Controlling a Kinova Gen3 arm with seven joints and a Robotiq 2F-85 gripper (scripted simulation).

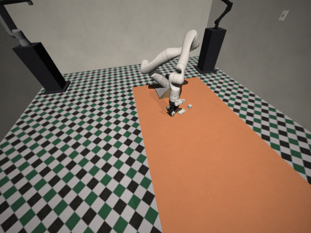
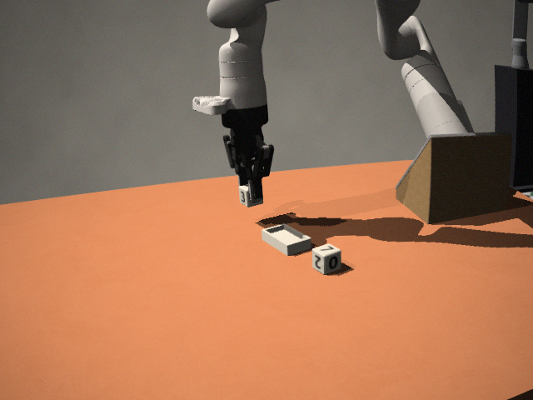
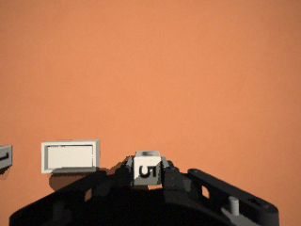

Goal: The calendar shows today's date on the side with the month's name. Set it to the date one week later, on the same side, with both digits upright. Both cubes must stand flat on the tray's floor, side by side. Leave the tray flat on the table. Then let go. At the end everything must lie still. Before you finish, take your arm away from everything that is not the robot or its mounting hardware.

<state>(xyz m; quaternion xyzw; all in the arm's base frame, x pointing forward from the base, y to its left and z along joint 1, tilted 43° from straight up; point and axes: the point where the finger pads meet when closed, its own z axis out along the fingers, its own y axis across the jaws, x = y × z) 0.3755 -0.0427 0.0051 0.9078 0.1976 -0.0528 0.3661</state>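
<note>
Now: hand 40 mm past the white calendar tray, 100 mm to the right of it and 50 mm above it. Also, from my hand: cube (80 mm behind, 200 mm to the left, 50 mm below).
</note>
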